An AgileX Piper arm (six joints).
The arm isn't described. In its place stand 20 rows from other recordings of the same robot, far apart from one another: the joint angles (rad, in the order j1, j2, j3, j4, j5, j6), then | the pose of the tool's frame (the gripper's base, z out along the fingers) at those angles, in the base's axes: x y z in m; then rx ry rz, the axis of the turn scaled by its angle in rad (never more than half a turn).
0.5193 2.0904 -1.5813 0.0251 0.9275 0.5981 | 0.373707 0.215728 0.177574 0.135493 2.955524 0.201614
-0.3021 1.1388 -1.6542 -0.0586 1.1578 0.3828 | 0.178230 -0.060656 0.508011 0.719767 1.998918 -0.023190
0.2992 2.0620 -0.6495 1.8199 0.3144 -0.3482 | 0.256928 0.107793 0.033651 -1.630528 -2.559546 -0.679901
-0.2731 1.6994 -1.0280 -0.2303 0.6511 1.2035 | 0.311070 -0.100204 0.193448 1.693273 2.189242 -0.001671
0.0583 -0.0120 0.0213 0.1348 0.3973 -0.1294 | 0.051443 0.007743 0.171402 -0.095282 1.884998 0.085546
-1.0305 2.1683 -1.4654 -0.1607 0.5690 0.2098 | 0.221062 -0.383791 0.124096 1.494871 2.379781 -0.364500
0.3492 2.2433 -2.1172 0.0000 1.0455 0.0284 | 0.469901 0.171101 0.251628 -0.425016 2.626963 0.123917
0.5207 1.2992 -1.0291 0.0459 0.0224 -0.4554 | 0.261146 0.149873 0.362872 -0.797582 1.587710 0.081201
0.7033 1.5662 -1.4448 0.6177 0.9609 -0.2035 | 0.230380 0.251992 0.356419 -0.881125 2.425379 0.972774
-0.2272 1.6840 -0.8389 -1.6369 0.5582 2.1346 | 0.306541 -0.120232 0.192089 1.029639 1.949537 -0.491378
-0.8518 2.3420 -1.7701 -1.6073 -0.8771 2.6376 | 0.386492 -0.335394 0.171835 1.262451 1.599937 1.008352
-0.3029 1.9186 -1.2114 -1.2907 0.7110 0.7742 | 0.360939 -0.172593 0.194105 0.164327 2.489227 -1.147131
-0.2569 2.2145 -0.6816 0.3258 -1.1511 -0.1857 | 0.318425 -0.111153 0.052696 0.400024 1.858312 -0.487971
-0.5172 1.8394 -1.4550 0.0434 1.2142 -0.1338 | 0.318045 -0.176663 0.241855 0.606318 3.011596 0.030667
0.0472 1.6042 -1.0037 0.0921 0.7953 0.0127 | 0.300363 0.020171 0.212325 0.030710 2.879421 0.118282
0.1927 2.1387 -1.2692 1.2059 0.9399 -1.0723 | 0.376890 0.143478 0.122702 -0.548762 2.561051 1.212844
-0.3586 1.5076 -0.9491 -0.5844 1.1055 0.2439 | 0.227416 -0.133152 0.234040 -0.497008 -2.961040 0.796786
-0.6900 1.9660 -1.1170 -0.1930 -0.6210 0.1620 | 0.338409 -0.266133 0.198119 0.511705 1.659755 -0.410358
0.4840 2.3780 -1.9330 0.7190 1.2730 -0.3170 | 0.394092 0.271909 0.152503 0.790511 -2.748774 -1.000164
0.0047 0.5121 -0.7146 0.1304 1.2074 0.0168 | 0.061806 0.011351 0.316161 0.021344 2.484830 0.180219
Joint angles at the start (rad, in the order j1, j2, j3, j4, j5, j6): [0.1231 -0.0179 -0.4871 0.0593 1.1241 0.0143]
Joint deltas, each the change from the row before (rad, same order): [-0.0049 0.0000 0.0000 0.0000 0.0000 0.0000]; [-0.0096 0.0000 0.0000 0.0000 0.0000 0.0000]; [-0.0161 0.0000 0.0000 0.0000 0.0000 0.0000]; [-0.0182 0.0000 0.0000 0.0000 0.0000 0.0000]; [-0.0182 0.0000 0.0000 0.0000 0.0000 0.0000]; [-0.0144 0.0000 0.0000 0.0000 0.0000 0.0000]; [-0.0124 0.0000 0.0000 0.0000 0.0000 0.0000]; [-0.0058 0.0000 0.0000 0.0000 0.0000 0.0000]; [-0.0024 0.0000 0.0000 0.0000 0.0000 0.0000]
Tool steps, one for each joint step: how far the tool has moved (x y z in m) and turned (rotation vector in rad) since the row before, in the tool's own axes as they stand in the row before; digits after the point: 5 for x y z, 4 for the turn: [-0.00001 0.00004 0.00002 0.0042 -0.0003 0.0025]; [-0.00002 0.00008 0.00005 0.0083 -0.0006 0.0049]; [-0.00003 0.00014 0.00008 0.0139 -0.0010 0.0081]; [-0.00004 0.00016 0.00009 0.0157 -0.0011 0.0092]; [-0.00004 0.00016 0.00009 0.0157 -0.0011 0.0092]; [-0.00003 0.00013 0.00007 0.0124 -0.0009 0.0073]; [-0.00003 0.00011 0.00006 0.0107 -0.0008 0.0063]; [-0.00001 0.00005 0.00003 0.0050 -0.0004 0.0029]; [-0.00001 0.00002 0.00001 0.0021 -0.0001 0.0012]
